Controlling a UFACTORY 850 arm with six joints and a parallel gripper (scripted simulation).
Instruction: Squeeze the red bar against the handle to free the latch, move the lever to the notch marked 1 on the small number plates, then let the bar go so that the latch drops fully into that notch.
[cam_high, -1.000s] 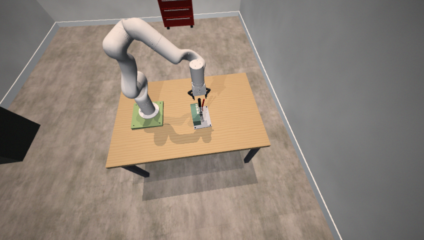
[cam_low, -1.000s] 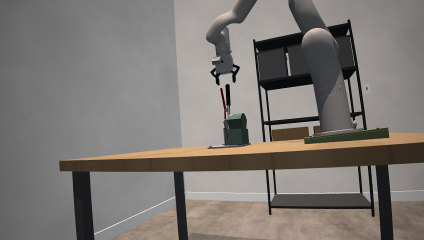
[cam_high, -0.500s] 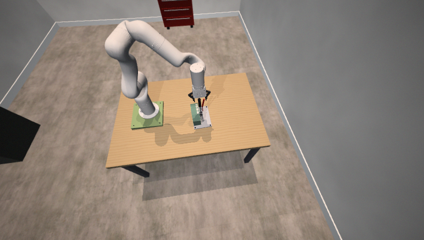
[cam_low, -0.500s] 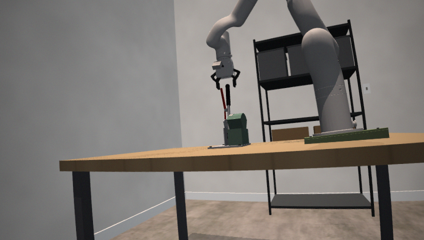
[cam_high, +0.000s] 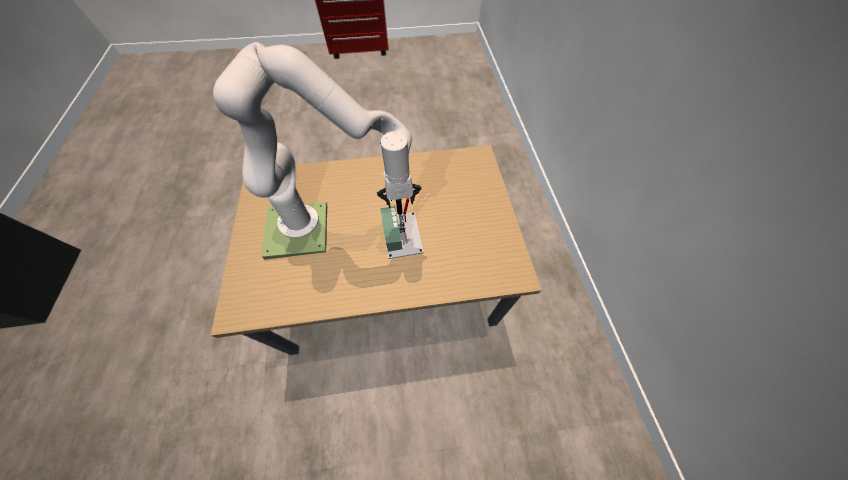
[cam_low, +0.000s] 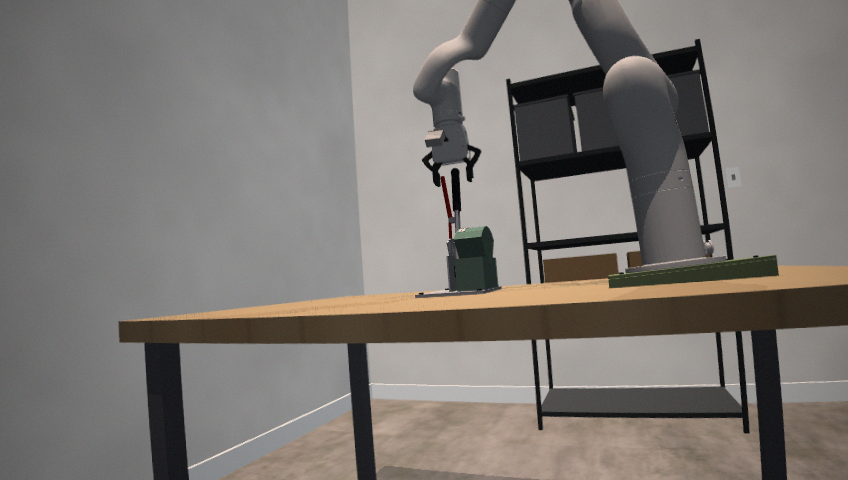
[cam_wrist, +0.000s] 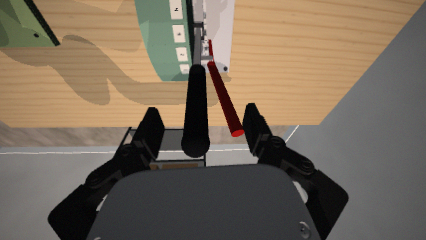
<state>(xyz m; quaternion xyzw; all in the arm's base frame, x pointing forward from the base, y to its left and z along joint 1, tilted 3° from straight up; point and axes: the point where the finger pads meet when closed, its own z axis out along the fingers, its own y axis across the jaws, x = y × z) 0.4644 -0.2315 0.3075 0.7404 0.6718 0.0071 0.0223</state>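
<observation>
Right now my hand is 11 cm above the red bar, 2 cm short of it and 1 cm to the right of it.
</observation>
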